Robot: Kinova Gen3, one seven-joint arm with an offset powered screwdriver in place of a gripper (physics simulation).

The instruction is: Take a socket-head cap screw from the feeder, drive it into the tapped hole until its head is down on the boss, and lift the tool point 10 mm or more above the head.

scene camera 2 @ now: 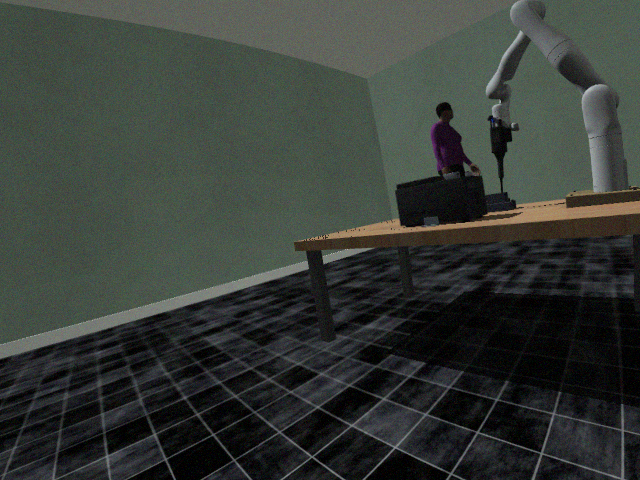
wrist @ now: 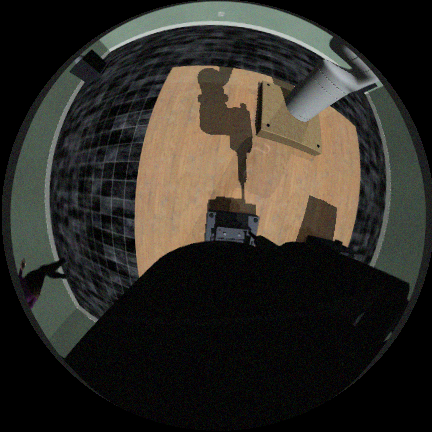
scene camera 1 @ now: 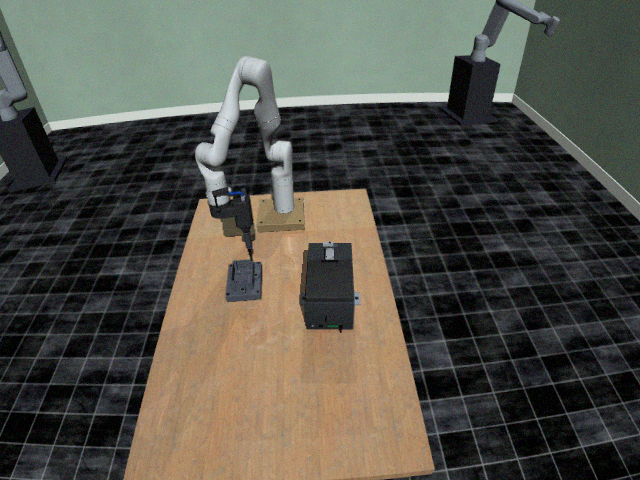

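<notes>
My screwdriver (scene camera 1: pixel 251 256) (scene camera 2: pixel 501 190) points down, its thin bit tip at the back right part of the dark grey fixture block (scene camera 1: pixel 244 290) (scene camera 2: pixel 499 202) (wrist: pixel 211 229). The tip is at or just above the block; contact is too small to tell. In the wrist view the black tool body covers the lower part and hides the bit. No screw can be made out at the tip, and the tapped hole and boss cannot be told apart. The black box-shaped screw feeder (scene camera 1: pixel 329 281) (scene camera 2: pixel 439 201) stands right of the block in scene camera 1, with a small metal piece on top.
The arm's base plate (scene camera 1: pixel 266 219) (scene camera 2: pixel 578 198) (wrist: pixel 280 127) is bolted at the back of the wooden table (scene camera 1: pixel 273 413) (scene camera 2: pixel 361 238) (wrist: pixel 170 165). A person in purple (scene camera 2: pixel 448 147) stands beyond the table. Other arms stand on dark pedestals (scene camera 1: pixel 473 87) farther off.
</notes>
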